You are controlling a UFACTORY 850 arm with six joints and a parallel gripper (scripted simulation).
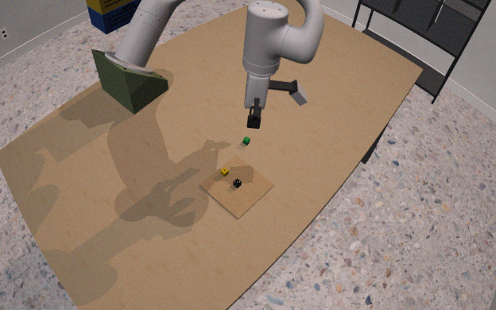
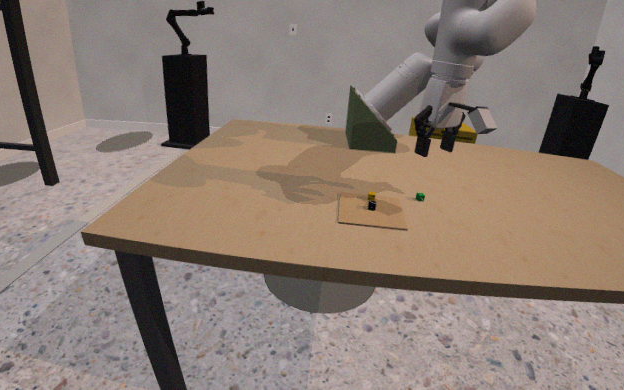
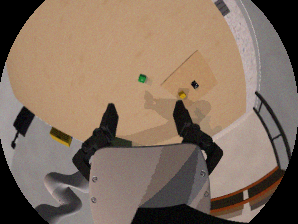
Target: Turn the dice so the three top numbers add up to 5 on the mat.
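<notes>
Right now the green die is 130 mm below my hand and 10 mm behind it. Round my hand: tan mat: 130 mm below, 120 mm to the right, 80 mm ahead; black die: 120 mm to the right, 120 mm below, 80 mm ahead; yellow die: 120 mm to the right, 120 mm below, 30 mm ahead.
</notes>
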